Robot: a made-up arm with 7 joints. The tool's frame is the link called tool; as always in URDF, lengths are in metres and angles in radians. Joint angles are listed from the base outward.
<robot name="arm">
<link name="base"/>
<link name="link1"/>
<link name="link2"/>
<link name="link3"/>
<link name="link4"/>
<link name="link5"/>
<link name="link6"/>
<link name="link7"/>
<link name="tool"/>
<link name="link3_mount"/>
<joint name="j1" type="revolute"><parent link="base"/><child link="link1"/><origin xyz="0.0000 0.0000 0.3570" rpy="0.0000 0.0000 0.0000"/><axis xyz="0 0 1"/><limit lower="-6.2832" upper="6.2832"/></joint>
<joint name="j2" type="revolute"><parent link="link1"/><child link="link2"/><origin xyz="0.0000 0.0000 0.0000" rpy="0.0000 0.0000 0.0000"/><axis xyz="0 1 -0.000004"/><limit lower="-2.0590" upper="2.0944"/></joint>
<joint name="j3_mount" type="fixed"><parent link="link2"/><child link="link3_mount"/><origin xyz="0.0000 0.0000 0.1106" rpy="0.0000 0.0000 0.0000"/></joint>
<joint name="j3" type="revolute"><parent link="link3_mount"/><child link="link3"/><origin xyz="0.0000 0.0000 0.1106" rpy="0.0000 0.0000 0.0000"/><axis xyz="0 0 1"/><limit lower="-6.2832" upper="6.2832"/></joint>
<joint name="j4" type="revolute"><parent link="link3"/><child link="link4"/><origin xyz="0.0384 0.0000 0.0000" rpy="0.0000 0.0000 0.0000"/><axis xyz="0 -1 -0.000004"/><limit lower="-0.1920" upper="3.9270"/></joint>
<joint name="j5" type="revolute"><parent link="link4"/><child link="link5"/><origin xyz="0.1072 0.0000 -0.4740" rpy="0.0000 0.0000 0.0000"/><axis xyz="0 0.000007 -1"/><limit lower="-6.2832" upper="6.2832"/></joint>
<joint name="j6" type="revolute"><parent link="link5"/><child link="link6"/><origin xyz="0.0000 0.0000 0.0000" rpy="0.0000 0.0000 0.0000"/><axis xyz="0 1 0.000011"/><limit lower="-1.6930" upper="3.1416"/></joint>
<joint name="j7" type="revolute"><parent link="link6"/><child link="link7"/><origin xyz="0.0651 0.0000 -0.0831" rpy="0.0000 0.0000 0.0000"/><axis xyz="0 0.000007 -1"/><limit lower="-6.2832" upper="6.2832"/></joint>
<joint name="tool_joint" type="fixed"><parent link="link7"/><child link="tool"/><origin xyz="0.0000 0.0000 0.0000" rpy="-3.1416 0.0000 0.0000"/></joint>
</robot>
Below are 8 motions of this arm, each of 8 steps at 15 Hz.
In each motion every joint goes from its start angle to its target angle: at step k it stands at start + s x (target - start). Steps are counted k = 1, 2, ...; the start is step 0. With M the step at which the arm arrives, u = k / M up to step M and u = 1 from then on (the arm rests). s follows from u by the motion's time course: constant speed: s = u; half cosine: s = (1 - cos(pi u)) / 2; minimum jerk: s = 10 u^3 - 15 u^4 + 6 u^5.
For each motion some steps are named. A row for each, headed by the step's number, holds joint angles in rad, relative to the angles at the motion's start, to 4 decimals.
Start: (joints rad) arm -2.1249 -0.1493 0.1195 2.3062 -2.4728 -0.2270 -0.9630
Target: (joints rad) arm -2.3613 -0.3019 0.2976 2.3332 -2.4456 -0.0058 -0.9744
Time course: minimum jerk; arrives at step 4
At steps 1, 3, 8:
1: -0.0245 -0.0158 0.0184 0.0028 0.0028 0.0229 -0.0012
3: -0.2119 -0.1368 0.1597 0.0242 0.0244 0.1983 -0.0102
8: -0.2364 -0.1526 0.1781 0.0270 0.0272 0.2212 -0.0114

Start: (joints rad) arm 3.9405 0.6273 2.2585 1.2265 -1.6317 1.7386 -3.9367
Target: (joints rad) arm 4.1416 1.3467 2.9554 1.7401 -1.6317 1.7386 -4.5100
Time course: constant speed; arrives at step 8
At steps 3, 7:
3: 0.0754 0.2698 0.2613 0.1926 0.0000 0.0000 -0.2150
7: 0.1760 0.6295 0.6098 0.4494 0.0000 0.0000 -0.5016

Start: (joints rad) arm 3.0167 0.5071 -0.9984 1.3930 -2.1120 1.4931 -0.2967
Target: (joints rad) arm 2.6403 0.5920 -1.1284 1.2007 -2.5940 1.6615 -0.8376
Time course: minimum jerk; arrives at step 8
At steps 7, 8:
7: -0.3704 0.0835 -0.1279 -0.1892 -0.4743 0.1657 -0.5322
8: -0.3764 0.0849 -0.1300 -0.1923 -0.4820 0.1684 -0.5409

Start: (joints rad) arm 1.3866 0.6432 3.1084 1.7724 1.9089 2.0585 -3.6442
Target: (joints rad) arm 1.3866 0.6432 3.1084 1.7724 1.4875 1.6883 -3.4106
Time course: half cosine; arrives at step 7
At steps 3, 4, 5, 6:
3: 0.0000 0.0000 0.0000 0.0000 -0.1638 -0.1439 0.0908
4: 0.0000 0.0000 0.0000 0.0000 -0.2576 -0.2263 0.1428
5: 0.0000 0.0000 0.0000 0.0000 -0.3421 -0.3005 0.1896
6: 0.0000 0.0000 0.0000 0.0000 -0.4005 -0.3519 0.2220

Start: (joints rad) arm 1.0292 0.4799 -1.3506 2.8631 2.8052 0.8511 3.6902
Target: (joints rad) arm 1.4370 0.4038 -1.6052 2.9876 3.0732 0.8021 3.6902
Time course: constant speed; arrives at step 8
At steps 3, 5, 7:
3: 0.1529 -0.0285 -0.0955 0.0467 0.1005 -0.0184 0.0000
5: 0.2549 -0.0476 -0.1591 0.0778 0.1675 -0.0306 0.0000
7: 0.3568 -0.0666 -0.2228 0.1089 0.2345 -0.0429 0.0000

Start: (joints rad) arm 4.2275 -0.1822 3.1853 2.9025 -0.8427 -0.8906 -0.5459
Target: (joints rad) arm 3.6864 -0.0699 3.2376 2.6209 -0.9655 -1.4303 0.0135
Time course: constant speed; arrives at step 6
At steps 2, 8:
2: -0.1804 0.0374 0.0174 -0.0939 -0.0409 -0.1799 0.1865
8: -0.5411 0.1123 0.0523 -0.2816 -0.1228 -0.5397 0.5594

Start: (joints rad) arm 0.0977 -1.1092 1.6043 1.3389 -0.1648 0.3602 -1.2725
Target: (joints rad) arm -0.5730 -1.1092 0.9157 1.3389 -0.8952 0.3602 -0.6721
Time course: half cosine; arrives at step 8
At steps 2, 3, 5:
2: -0.0982 0.0000 -0.1008 0.0000 -0.1070 0.0000 0.0879
3: -0.2070 0.0000 -0.2125 0.0000 -0.2254 0.0000 0.1853
5: -0.4637 0.0000 -0.4761 0.0000 -0.5050 0.0000 0.4151

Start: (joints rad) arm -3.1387 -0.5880 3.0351 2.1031 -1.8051 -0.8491 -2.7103
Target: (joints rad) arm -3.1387 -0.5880 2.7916 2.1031 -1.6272 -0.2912 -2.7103
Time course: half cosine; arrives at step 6
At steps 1, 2, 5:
1: 0.0000 0.0000 -0.0163 0.0000 0.0119 0.0374 0.0000
2: 0.0000 0.0000 -0.0609 0.0000 0.0445 0.1395 0.0000
5: 0.0000 0.0000 -0.2272 0.0000 0.1660 0.5205 0.0000

